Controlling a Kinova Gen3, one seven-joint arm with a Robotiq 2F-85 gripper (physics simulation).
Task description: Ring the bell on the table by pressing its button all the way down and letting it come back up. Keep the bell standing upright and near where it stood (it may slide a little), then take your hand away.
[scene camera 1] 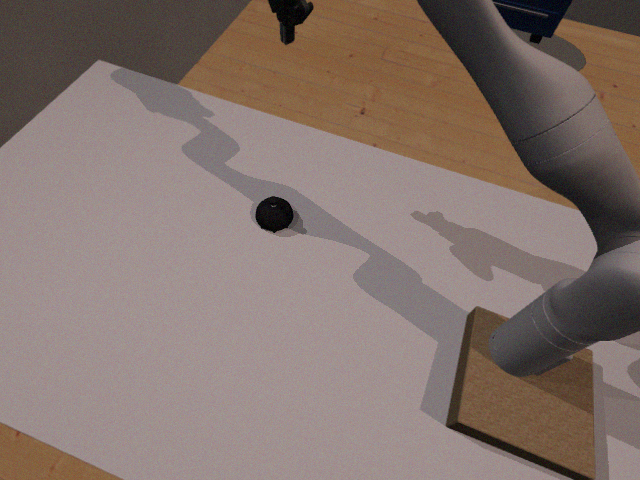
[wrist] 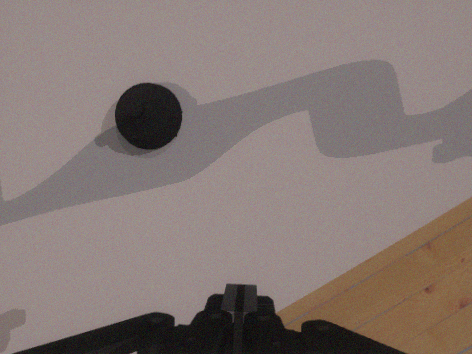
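Where they show: gripper, fingertip midpoint: [scene camera 1: 287,41] [wrist: 241,305]; arm's base, origin of the base link: [scene camera 1: 513,350].
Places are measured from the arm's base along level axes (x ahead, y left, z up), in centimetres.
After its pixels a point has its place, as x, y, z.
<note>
The bell [scene camera 1: 274,213] @(51.4, -13.9, -0.7) [wrist: 148,116] @(52.7, -16.7, -0.4) is a small black dome that stands upright on the white table top. In the scene view it is left of the middle; in the wrist view it is at the upper left and looks like a dark disc. Its button is hard to tell from the dark dome. My gripper [scene camera 1: 287,41] @(55.3, -33.8, 25.7) [wrist: 241,305] @(55.3, -33.8, 25.7) is shut and empty, its fingertips together. In the scene view it hangs at the top, high above the table and apart from the bell. In the wrist view its fingertips are at the bottom centre, below and right of the bell.
The white table [scene camera 1: 206,335] @(54.4, 13.9, -4.9) [wrist: 300,210] @(61.3, -36.4, -4.9) carries shadows of the arm. The arm's base stands on a brown wooden block [scene camera 1: 516,413] @(-0.9, 10.8, 0.5) at the lower right of the scene view. A wooden floor [scene camera 1: 336,77] [wrist: 410,285] lies beyond the table's edge. A blue object [scene camera 1: 547,18] is at the top right.
</note>
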